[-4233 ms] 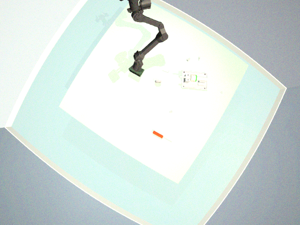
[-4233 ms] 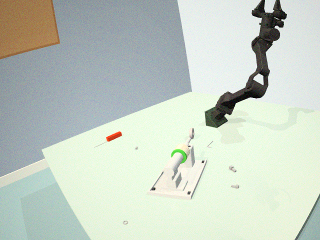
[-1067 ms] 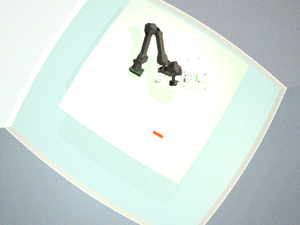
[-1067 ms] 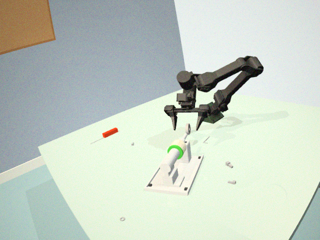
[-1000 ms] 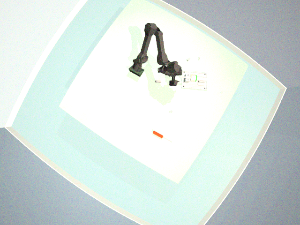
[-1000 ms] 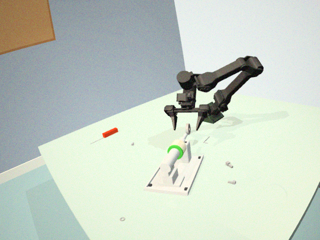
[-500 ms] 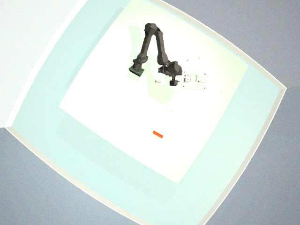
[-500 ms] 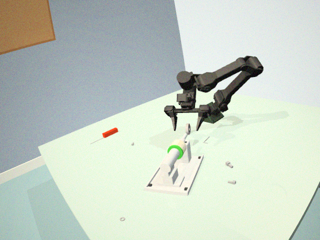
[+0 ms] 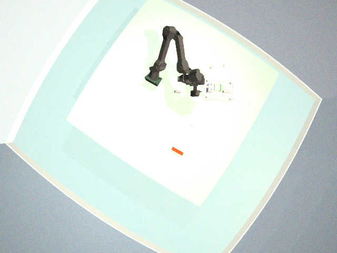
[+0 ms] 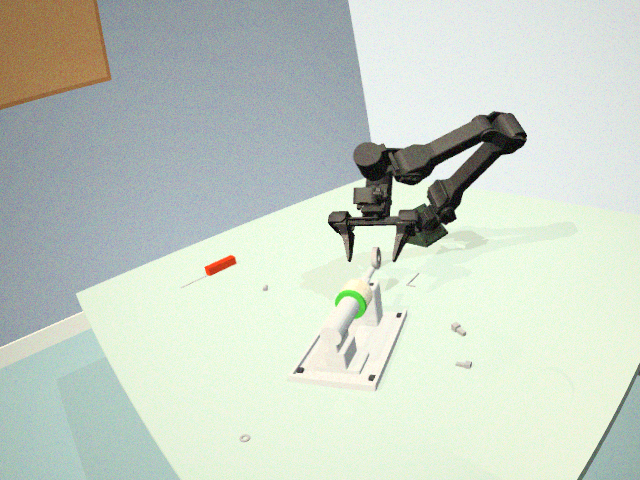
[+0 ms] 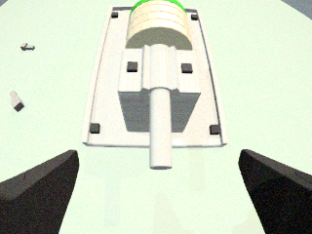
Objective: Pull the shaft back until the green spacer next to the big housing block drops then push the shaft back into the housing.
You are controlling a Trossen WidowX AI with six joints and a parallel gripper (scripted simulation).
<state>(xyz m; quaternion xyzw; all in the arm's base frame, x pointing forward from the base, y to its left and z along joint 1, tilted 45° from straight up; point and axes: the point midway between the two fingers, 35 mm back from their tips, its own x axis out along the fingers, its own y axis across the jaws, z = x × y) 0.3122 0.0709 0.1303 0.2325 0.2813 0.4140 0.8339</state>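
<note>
Now: gripper tip 80 mm short of the shaft, 50 mm to the right of it and 20 mm above it. Also, from my gripper tip: green spacer: 110 mm ahead, 70 mm to the left, 20 mm below; cream spacer: 80 mm ahead, 50 mm to the left, 20 mm below.
</note>
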